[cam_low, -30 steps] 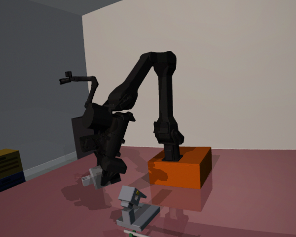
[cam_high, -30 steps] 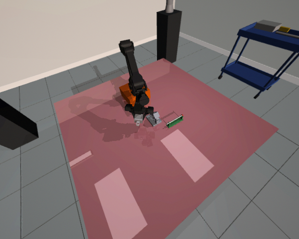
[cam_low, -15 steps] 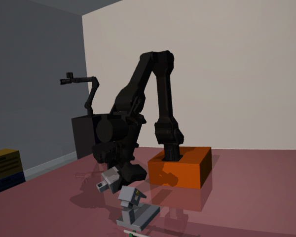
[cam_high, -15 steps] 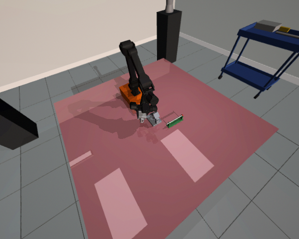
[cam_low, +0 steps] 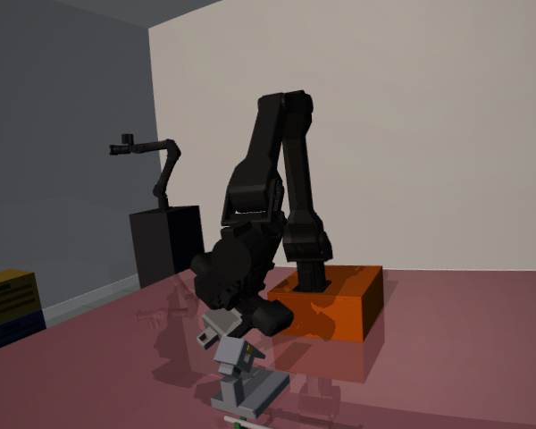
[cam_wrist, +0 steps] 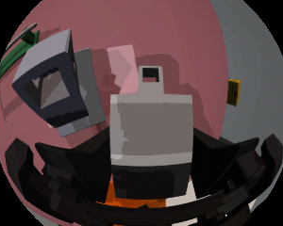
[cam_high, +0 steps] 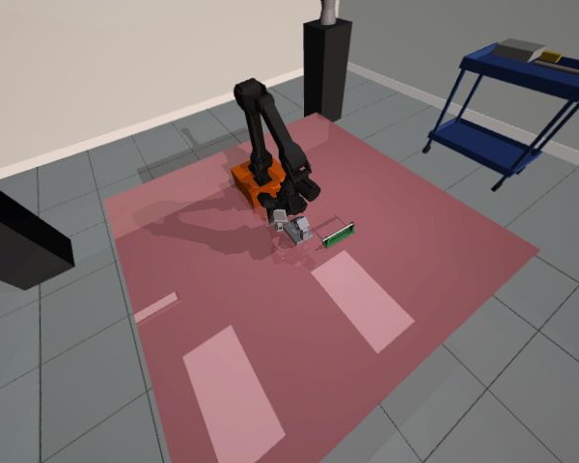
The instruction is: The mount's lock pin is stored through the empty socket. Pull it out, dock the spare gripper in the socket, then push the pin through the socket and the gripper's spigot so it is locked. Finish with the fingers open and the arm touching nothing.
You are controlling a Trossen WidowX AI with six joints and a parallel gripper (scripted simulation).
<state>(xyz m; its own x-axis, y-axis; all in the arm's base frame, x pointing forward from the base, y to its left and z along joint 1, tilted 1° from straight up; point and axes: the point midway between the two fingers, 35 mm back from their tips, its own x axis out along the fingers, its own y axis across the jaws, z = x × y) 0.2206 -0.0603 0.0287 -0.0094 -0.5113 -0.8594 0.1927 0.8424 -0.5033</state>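
My gripper tip is 180 mm to the right of the green tray, 170 mm short of it and 60 mm above it. The rest, counted from my gripper tip: grey mount: 70 mm to the left, 70 mm ahead, 30 mm below; spare gripper: 10 mm to the left, 10 mm above.
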